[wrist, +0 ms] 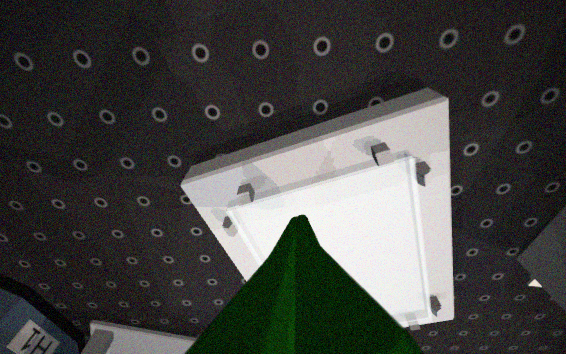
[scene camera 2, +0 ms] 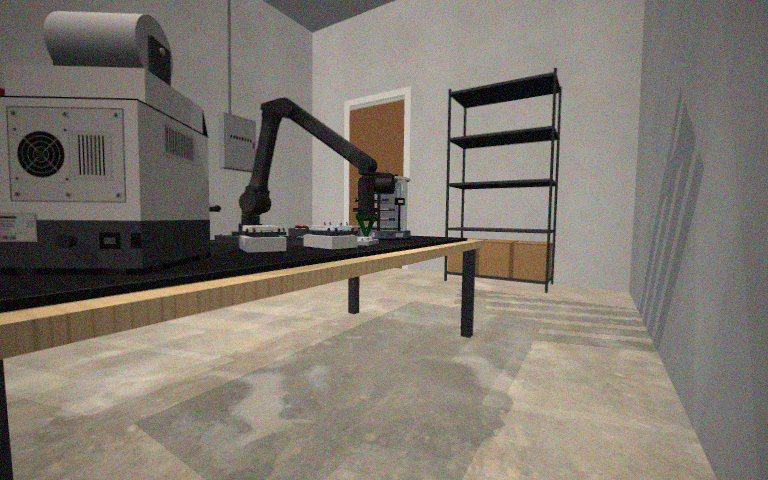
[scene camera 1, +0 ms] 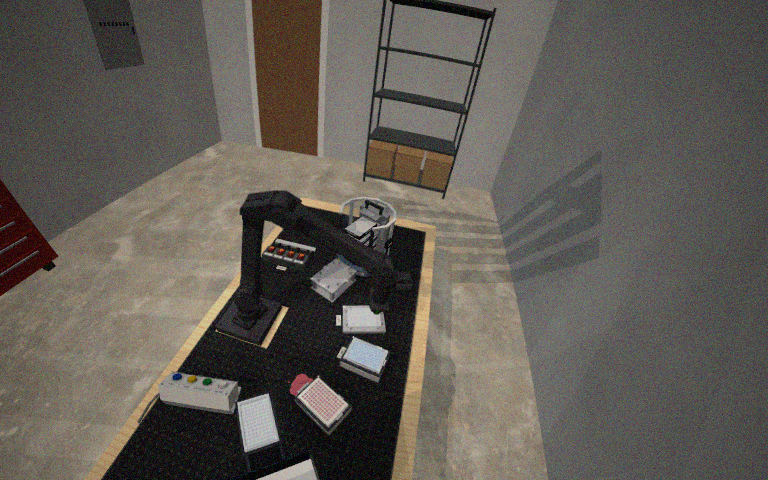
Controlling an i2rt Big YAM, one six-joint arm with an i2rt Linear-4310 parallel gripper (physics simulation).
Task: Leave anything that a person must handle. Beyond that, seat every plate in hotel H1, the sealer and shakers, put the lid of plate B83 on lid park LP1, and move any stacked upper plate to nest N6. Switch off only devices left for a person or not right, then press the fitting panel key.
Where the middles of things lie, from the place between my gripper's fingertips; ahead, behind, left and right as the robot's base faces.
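Labels:
The pink-welled plate (scene camera 1: 322, 401) is 390 mm to the right of my hand, 30 mm above it and 20 mm behind it. I see the plate hotel H1 (scene camera 2: 392, 223) as well, 290 mm to the left of my hand and 180 mm behind it, and it sits 120 mm above my hand. As for the lid park LP1 (wrist: 419, 121), my gripper is 40 mm past it, 20 mm above it and 30 mm to the left of it.

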